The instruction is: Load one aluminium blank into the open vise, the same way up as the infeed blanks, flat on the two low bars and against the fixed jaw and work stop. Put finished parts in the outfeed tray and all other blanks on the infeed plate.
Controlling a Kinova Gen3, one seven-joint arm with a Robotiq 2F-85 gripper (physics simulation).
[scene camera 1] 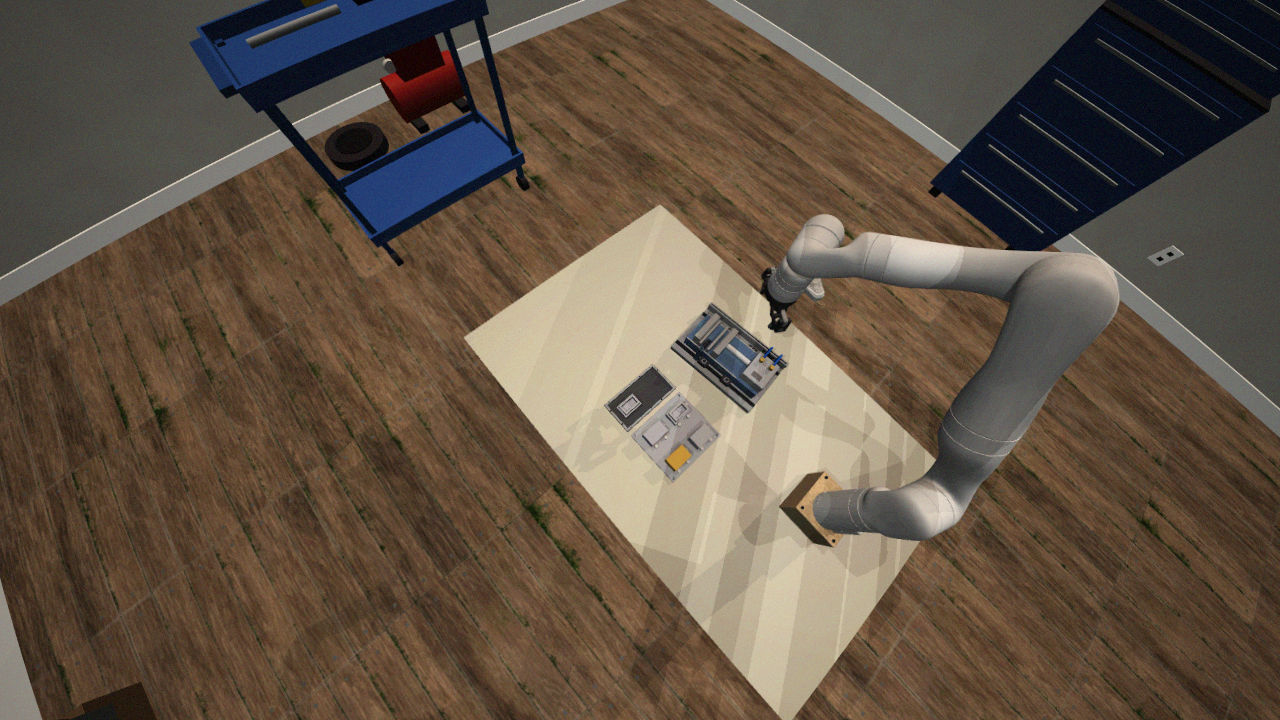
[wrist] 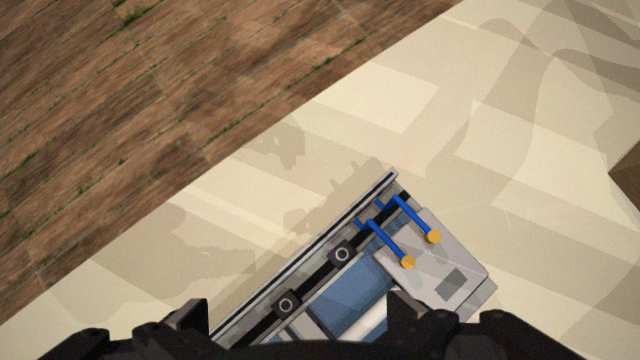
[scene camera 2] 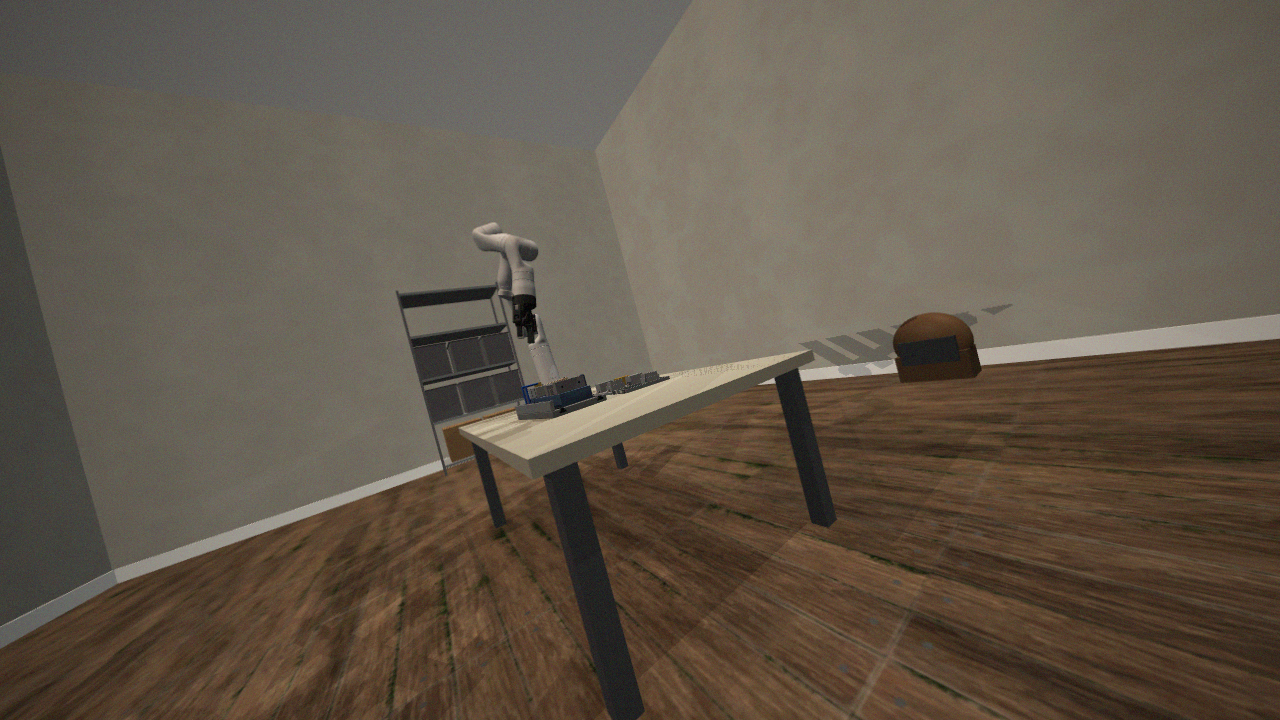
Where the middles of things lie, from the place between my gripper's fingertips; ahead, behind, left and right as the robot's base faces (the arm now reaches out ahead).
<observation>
The infeed plate (scene camera 1: 677,436) is 80 mm behind my hand, 330 mm to the left of it and 240 mm below it. From my hand the other things lie so: dark outfeed tray (scene camera 1: 652,386) (70 mm ahead, 340 mm to the left, 240 mm below).
</observation>
